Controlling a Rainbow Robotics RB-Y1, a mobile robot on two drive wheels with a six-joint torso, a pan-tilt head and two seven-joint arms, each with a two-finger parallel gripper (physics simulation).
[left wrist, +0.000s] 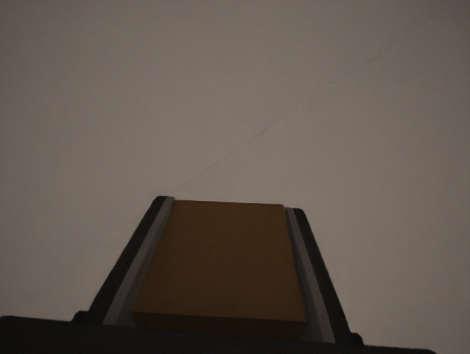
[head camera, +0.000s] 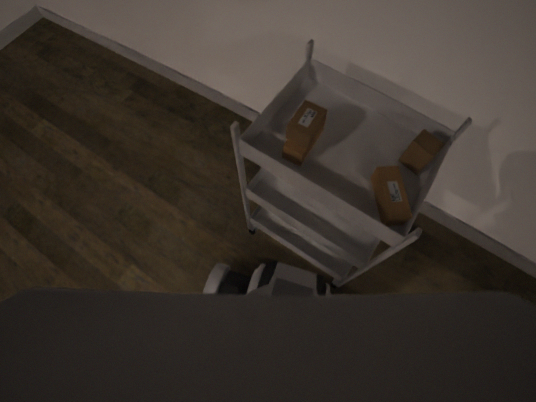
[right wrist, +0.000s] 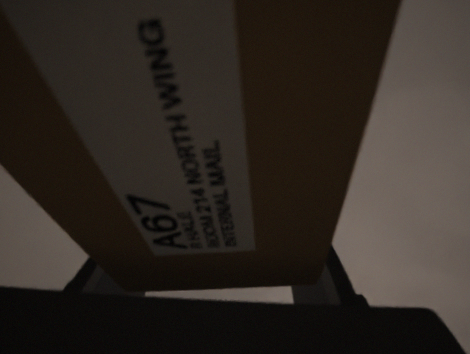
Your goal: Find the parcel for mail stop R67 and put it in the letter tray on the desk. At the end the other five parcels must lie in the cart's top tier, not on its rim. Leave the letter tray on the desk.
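Places are measured from the robot's base along level axes (x left, y back, z up), in metres.
Pixels of known places: left gripper, fingertip midpoint: [left wrist: 228,215].
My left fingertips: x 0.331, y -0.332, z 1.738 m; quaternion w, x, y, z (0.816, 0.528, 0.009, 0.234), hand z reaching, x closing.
Note:
Behind a point stands the place of what it marks.
My left gripper [left wrist: 228,215] @(x 0.331, y -0.332, z 1.738 m) is shut on a plain brown parcel [left wrist: 225,260] @(x 0.326, y -0.308, z 1.716 m); no label shows on its visible face. My right gripper [right wrist: 212,254] is shut on a brown parcel [right wrist: 295,150] whose white label reads A67, North Wing, Room 214. Neither gripper shows in the head view. In the cart's top tier [head camera: 350,132] @(x -0.035, y -0.445, z 0.663 m), a labelled parcel [head camera: 314,122] @(x 0.059, y -0.364, z 0.765 m) at the left seems to rest on another parcel [head camera: 295,151] @(x 0.084, y -0.307, z 0.714 m). At the right are a labelled parcel [head camera: 385,192] @(x -0.138, y -0.267, z 0.715 m) and an unlabelled-looking parcel [head camera: 422,150] @(x -0.199, y -0.385, z 0.746 m). Those labels are too small to read. The letter tray and desk do not show.
The grey cart [head camera: 320,185] @(x 0.005, y -0.266, z 0.663 m) stands turned near the pale wall [head camera: 190,45] @(x 0.752, y -0.979, z 0.332 m), with corner posts sticking up and two lower shelves. Wooden floor [head camera: 100,150] @(x 1.128, y -0.466, z 0.001 m) lies left of it. White and black parts of my base [head camera: 290,280] show close to its lower front edge.

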